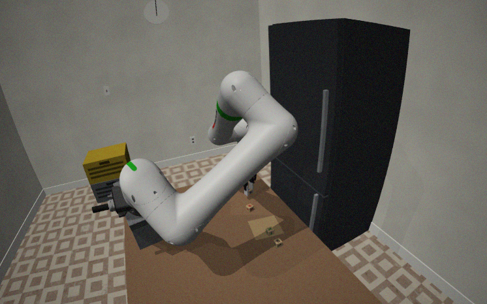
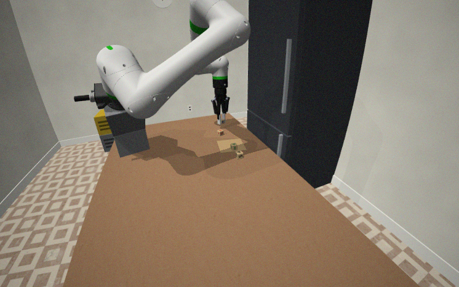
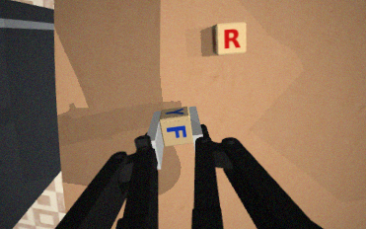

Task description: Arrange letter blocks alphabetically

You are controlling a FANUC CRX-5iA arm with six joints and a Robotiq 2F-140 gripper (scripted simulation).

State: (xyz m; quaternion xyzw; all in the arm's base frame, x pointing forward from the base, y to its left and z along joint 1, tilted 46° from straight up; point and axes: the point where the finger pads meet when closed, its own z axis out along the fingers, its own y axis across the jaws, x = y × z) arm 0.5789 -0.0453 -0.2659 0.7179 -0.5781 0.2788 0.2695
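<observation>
Right now the tan mat is 6 cm behind my hand, 25 cm to the right of it and 7 cm below it. The rest, counted from my hand: R block (5 cm behind, 9 cm to the right, 5 cm below); F block (2 cm below); X block (7 cm behind, 29 cm to the right, 5 cm below).
</observation>
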